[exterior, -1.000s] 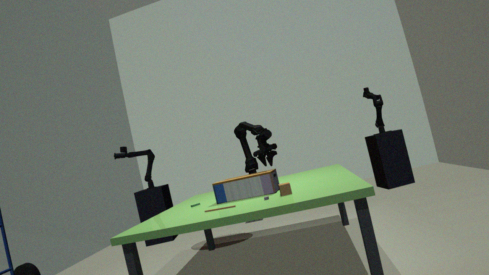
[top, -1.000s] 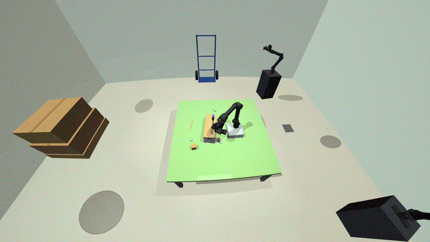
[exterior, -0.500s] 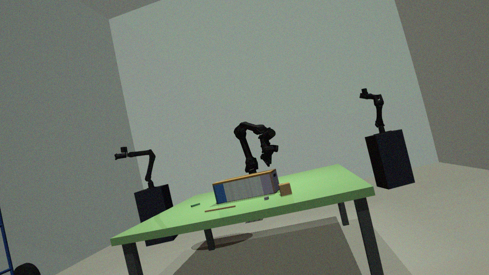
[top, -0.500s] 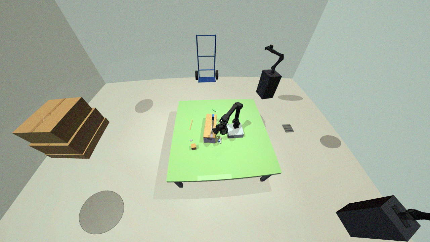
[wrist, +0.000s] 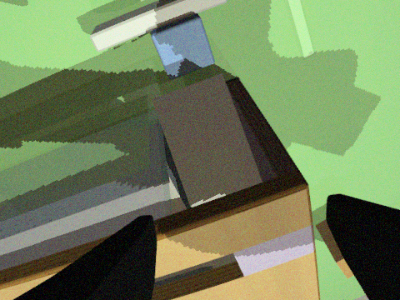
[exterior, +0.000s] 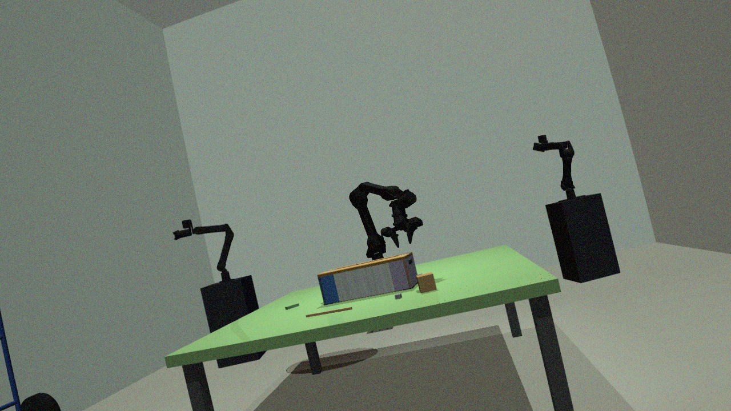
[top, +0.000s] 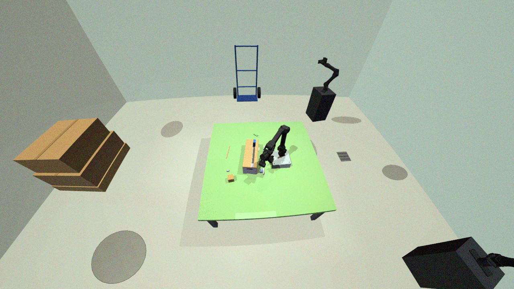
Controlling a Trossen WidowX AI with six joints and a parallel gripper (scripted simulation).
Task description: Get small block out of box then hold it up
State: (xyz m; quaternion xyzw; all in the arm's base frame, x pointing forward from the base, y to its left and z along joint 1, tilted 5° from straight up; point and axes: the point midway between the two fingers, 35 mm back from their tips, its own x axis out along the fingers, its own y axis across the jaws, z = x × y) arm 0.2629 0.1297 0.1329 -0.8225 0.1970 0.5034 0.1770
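My gripper tip is now 10 mm past the blue block, 10 mm to the right of it and 140 mm above it. Also, from my gripper tip: thin stick (300 mm ahead, 340 mm to the right, 160 mm below); then tan-topped box (20 mm ahead, 170 mm to the right, 100 mm below); then brown cube (310 mm ahead, 30 mm to the left, 130 mm below).
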